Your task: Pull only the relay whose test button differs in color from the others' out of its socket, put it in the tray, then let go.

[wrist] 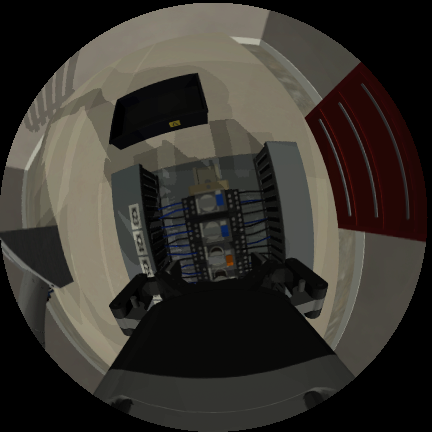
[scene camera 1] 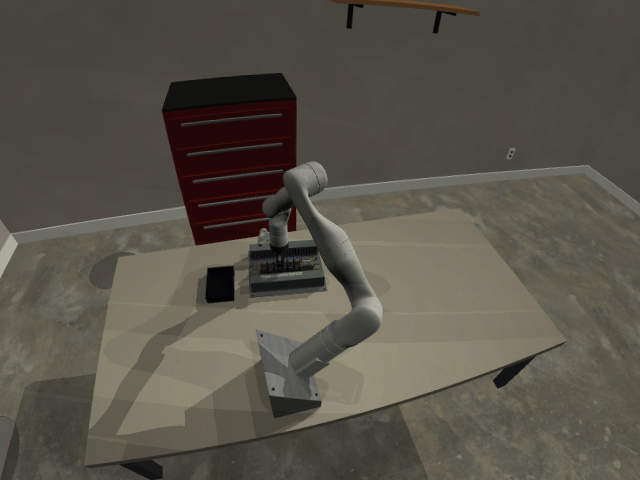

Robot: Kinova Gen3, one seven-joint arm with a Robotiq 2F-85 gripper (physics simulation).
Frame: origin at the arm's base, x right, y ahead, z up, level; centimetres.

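Seen in the pictures: gripper, fingertip midpoint: (wrist: 215,264) (scene camera 1: 280,265); arm's base, link origin: (wrist: 36,277) (scene camera 1: 299,363).
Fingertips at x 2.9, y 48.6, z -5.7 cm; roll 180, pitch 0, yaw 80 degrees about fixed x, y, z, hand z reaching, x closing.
Offsets run from my fingertips to a thing's middle. "pt": to the spot under its first point. Level surfaces: height alone.
The relay with the orange test button @[dz +1.1, dx -1.4, dy +0.8 cm] (wrist: 218,257) sits in its socket in the row in the wrist view. Two relays with blue buttons @[dz +1.1, dx -7.0, dy +1.4 cm] (wrist: 208,202) @[dz +1.1, dx -4.2, dy +1.1 cm] (wrist: 213,230) sit beyond it, and part of another relay @[dz +1.1, dx +1.4, dy +0.5 cm] (wrist: 220,274) shows nearer the gripper. My gripper (wrist: 215,264) (scene camera 1: 280,266) is open and empty, low over the relay row, with its fingertips on both sides of the row close to the orange-button relay. The gripper body hides the rest of the row. The black tray @[pt dz -3.4, dx -26.5, dy -1.8 cm] (wrist: 164,107) (scene camera 1: 220,284) stands on the table beside the relay panel, with no relay visible in it.
Grey slotted wire ducts @[dz -0.4, dx +3.2, dy +9.5 cm] (wrist: 295,195) @[dz -0.4, dx +1.3, dy -8.6 cm] (wrist: 127,200) flank the relay row, with blue and black wires between. Labels @[pt dz +2.6, dx -7.9, dy -6.6 cm] (wrist: 134,216) are on one duct. A red drawer cabinet (scene camera 1: 232,134) (wrist: 380,165) stands behind the table @[dz -3.7 cm] (scene camera 1: 439,310). The arm's grey base plate (scene camera 1: 289,372) is at the front.
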